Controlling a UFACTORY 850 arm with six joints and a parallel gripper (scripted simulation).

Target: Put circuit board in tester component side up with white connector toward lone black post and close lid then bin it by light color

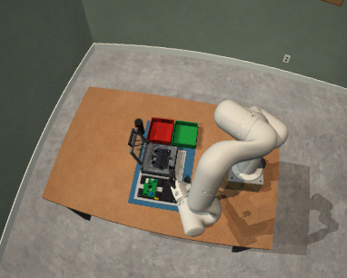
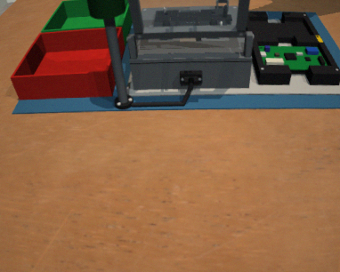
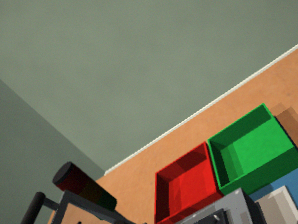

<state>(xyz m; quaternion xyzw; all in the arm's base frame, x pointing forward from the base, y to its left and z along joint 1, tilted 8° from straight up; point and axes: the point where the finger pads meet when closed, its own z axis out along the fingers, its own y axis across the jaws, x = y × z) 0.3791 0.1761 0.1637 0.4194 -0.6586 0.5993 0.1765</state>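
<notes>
Now: hand 260 mm above the green circuit board, 160 mm short of it and 20 mm to the left of it. The rest, counted from my hand: green bin (370 mm to the right, 260 mm below, 10 mm behind); lid (230 mm ahead, 190 mm to the right, 90 mm below); red bin (380 mm to the right, 260 mm below, 140 mm ahead).
</notes>
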